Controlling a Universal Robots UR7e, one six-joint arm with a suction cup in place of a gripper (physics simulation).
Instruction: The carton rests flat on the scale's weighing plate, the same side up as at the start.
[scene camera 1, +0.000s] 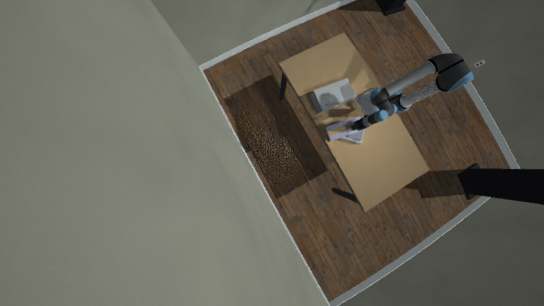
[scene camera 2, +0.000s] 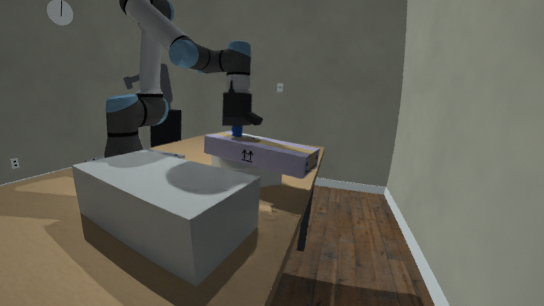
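The carton is long, flat and purple with tan tape along its top. It lies level, and the two arrows on its side point up. My suction gripper has its blue cup against the carton's top, near one end. The pale scale is directly under the carton, which hides most of it, including the weighing plate. The carton's other end overhangs the scale towards the table's edge. Whether its underside touches the plate cannot be told.
A large pale grey box stands on the wooden table, beside the scale. A flat grey piece lies by the arm's base. The table's long edge runs close to the box and the carton's overhanging end.
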